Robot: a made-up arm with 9 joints. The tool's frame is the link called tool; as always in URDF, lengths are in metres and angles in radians. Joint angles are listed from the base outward. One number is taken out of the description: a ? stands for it. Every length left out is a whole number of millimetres.
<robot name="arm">
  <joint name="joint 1" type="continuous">
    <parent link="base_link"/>
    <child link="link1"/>
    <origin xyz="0.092 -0.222 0.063" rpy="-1.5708 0 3.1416"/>
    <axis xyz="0 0 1"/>
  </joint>
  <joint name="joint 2" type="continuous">
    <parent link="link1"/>
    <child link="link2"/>
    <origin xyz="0.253 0.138 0" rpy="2.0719 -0.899 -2.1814"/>
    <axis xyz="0 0 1"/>
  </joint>
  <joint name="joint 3" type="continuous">
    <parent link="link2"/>
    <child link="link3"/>
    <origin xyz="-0.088 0.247 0" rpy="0.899 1.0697 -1.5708"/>
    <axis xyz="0 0 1"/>
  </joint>
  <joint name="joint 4" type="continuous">
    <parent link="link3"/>
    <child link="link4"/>
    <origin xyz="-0.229 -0.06 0" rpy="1.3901 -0.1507 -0.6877"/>
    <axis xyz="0 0 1"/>
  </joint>
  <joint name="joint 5" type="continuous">
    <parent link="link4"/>
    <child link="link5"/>
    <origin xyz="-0.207 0.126 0" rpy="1.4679 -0.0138 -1.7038"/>
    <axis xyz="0 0 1"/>
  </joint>
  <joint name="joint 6" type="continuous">
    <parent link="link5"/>
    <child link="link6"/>
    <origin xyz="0.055 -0.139 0" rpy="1.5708 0 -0.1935"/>
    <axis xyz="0 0 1"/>
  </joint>
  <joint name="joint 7" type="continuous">
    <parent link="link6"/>
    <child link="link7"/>
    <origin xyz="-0.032 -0.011 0" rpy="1.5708 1.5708 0"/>
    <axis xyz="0 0 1"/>
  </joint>
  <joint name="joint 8" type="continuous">
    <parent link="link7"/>
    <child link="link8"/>
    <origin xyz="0.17 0.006 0" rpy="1.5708 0 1.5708"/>
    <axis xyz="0 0 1"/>
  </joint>
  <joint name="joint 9" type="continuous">
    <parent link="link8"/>
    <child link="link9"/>
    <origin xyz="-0.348 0.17 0" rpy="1.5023 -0.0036 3.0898"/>
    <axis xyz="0 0 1"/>
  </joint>
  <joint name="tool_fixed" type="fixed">
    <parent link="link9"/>
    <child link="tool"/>
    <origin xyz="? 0.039 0" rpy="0.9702 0.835 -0.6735"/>
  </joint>
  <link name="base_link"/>
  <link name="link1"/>
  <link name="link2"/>
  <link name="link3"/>
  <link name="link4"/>
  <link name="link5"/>
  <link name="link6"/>
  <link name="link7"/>
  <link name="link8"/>
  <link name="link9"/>
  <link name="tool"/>
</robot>
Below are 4 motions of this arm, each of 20 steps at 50 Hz.
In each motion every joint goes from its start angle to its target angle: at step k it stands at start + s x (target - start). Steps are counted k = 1, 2, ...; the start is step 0. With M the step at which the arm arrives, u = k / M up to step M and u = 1 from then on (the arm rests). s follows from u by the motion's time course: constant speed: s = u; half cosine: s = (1 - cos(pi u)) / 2; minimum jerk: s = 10 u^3 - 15 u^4 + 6 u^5.
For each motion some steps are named. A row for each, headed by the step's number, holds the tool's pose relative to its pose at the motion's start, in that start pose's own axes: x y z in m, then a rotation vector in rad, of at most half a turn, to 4 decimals.
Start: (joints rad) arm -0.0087 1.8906 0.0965 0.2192 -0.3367 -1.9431 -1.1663 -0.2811 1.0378
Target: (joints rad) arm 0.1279 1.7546 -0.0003 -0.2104 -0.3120 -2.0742 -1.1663 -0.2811 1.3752
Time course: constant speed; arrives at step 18
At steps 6, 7, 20:
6: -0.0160 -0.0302 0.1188 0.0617 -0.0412 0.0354
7: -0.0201 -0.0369 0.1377 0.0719 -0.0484 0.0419
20: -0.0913 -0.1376 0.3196 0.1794 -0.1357 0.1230

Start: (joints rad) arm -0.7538 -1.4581 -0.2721 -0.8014 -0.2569 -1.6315 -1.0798 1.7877 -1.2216
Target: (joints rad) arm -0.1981 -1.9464 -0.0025 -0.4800 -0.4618 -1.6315 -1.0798 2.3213 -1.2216
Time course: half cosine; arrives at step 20
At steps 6, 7, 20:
6: 0.0286 -0.0019 -0.0398 0.1289 -0.1165 0.0493
7: 0.0391 0.0012 -0.0519 0.1729 -0.1554 0.0618
20: 0.1687 0.1301 -0.1082 0.7198 -0.5707 0.0794

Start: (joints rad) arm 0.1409 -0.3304 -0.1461 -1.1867 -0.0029 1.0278 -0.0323 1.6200 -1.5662
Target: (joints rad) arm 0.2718 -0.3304 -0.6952 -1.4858 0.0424 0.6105 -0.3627 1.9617 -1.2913
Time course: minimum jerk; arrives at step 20
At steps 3, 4, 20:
3: 0.0003 -0.0059 -0.0047 -0.0174 -0.0011 0.0149
4: 0.0007 -0.0129 -0.0102 -0.0377 -0.0025 0.0324
20: 0.0754 -0.2448 -0.1208 -0.6118 -0.1505 0.5253

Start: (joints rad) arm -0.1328 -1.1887 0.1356 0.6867 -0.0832 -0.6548 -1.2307 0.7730 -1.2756
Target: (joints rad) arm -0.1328 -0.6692 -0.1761 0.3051 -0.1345 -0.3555 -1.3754 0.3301 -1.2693
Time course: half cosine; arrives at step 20
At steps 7, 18, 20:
7: -0.0404 0.0568 0.0911 -0.0060 0.1663 -0.1961
18: 0.0224 0.2773 0.2861 0.1544 0.4360 -0.7519
20: 0.0285 0.2847 0.2919 0.1644 0.4412 -0.7711

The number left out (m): 0.166
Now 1 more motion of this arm.
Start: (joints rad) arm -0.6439 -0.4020 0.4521 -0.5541 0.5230 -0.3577 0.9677 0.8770 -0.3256
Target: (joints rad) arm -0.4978 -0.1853 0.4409 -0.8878 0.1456 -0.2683 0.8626 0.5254 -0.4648
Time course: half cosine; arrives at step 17
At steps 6, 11, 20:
6: -0.0138 0.0554 0.0724 0.1149 -0.1323 0.1164
11: -0.0556 0.1131 0.1710 0.2748 -0.3474 0.3155
20: -0.0890 0.1309 0.2152 0.3546 -0.4803 0.4473

